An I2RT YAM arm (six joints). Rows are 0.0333 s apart.
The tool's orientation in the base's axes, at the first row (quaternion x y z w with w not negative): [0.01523 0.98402 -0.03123 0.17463]
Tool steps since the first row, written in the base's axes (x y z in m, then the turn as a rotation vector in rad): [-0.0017 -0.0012 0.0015 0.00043 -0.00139 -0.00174]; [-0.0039 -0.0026 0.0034 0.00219 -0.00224 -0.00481]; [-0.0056 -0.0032 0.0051 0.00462 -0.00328 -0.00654]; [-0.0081 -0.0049 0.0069 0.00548 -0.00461 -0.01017]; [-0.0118 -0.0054 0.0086 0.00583 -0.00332 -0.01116]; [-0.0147 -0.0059 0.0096 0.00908 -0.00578 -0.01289]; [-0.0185 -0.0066 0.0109 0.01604 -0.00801 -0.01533]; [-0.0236 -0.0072 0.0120 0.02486 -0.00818 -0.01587]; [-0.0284 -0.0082 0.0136 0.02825 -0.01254 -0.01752]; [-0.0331 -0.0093 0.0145 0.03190 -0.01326 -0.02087]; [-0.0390 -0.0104 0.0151 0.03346 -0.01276 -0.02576]
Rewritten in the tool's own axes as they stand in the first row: [0.0011 -0.0014 -0.0019 0.00017 -0.00127 0.00187]; [0.0024 -0.0029 -0.0043 -0.00044 -0.00188 0.00541]; [0.0034 -0.0037 -0.0065 -0.00214 -0.00272 0.00793]; [0.0051 -0.0056 -0.0089 -0.00173 -0.00380 0.01172]; [0.0080 -0.0064 -0.0117 -0.00169 -0.00245 0.01268]; [0.0104 -0.0070 -0.0136 -0.00419 -0.00467 0.01558]; [0.0135 -0.0080 -0.0161 -0.00992 -0.00647 0.02040]; [0.0179 -0.0088 -0.0189 -0.01802 -0.00625 0.02394]; [0.0218 -0.0101 -0.0219 -0.02072 -0.01037 0.02694]; [0.0259 -0.0114 -0.0243 -0.02300 -0.01075 0.03137]; [0.0312 -0.0128 -0.0268 -0.02277 -0.00992 0.03646]
